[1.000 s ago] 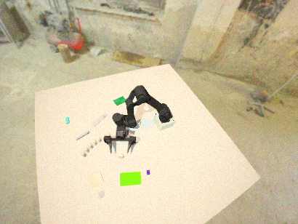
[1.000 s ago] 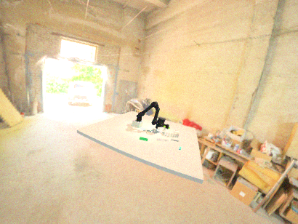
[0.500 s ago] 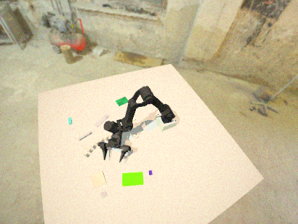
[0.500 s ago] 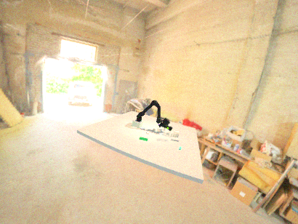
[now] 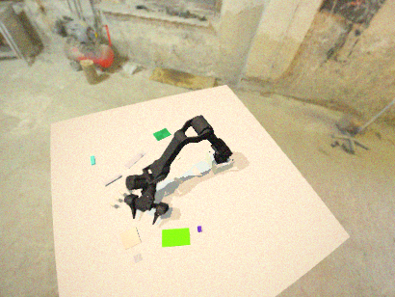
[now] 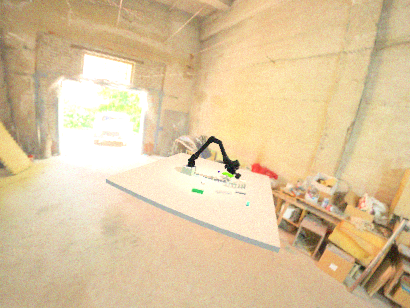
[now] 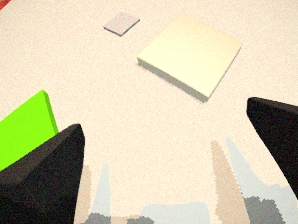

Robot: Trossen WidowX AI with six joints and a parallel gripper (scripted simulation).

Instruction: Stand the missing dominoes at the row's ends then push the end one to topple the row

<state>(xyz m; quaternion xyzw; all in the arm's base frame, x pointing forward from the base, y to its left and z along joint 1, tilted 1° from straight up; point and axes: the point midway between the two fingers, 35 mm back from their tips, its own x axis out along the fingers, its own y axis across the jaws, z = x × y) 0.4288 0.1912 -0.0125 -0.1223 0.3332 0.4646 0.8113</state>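
My gripper tip is 70 mm short of the beige tile, 40 mm to the right of it and 40 mm above it. From my gripper tip the other things lie so: small grey square: 130 mm to the left, 50 mm below, 50 mm ahead; then small purple cube: 230 mm behind, 90 mm to the left, 40 mm below; then bright green slab: 120 mm behind, 90 mm to the left, 40 mm below.
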